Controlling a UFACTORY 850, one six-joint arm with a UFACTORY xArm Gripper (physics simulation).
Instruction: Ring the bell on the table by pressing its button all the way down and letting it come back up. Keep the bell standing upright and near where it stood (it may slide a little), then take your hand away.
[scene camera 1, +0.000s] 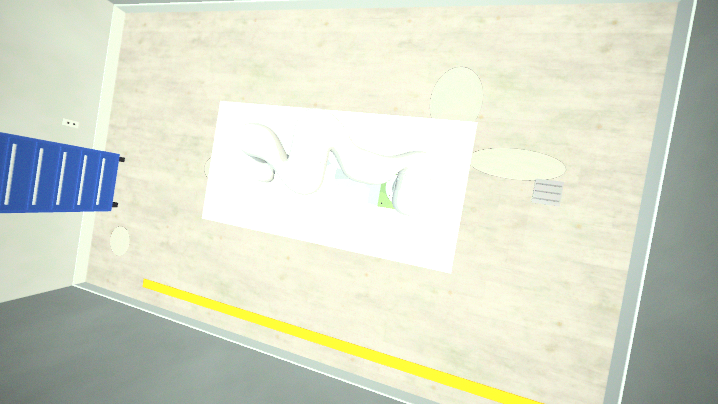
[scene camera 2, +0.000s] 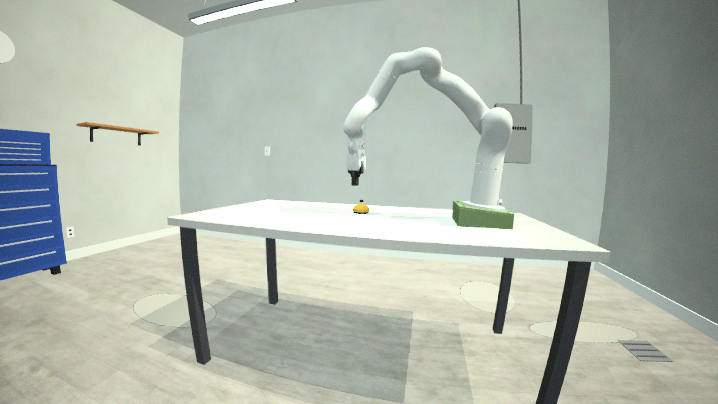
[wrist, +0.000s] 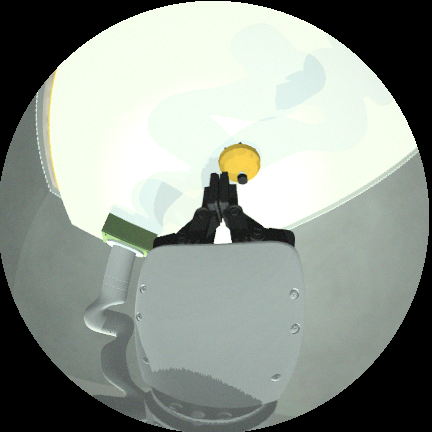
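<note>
A yellow domed bell (scene camera 2: 361, 209) (wrist: 239, 161) stands upright on the white table (scene camera 2: 311, 228) (wrist: 100, 165). Its small black button (scene camera 2: 361, 201) (wrist: 242, 178) sticks up from the top. My gripper (scene camera 2: 354, 184) (wrist: 221, 182) is shut and empty and points down. In scene camera 2 it hangs above the bell, slightly left of the button, with a gap between fingertips and button. In the wrist view the fingertips lie just left of the button, apart from it. The bell and the gripper do not show in scene camera 1, where the arm (scene camera 1: 306, 170) covers that area.
The arm's base stands on a green block (scene camera 1: 383, 196) (scene camera 2: 482, 218) (wrist: 129, 232) at the table's right side in scene camera 2. A blue drawer cabinet (scene camera 1: 55, 175) (scene camera 2: 27, 206) and a wooden wall shelf (scene camera 2: 117, 128) are away from the table.
</note>
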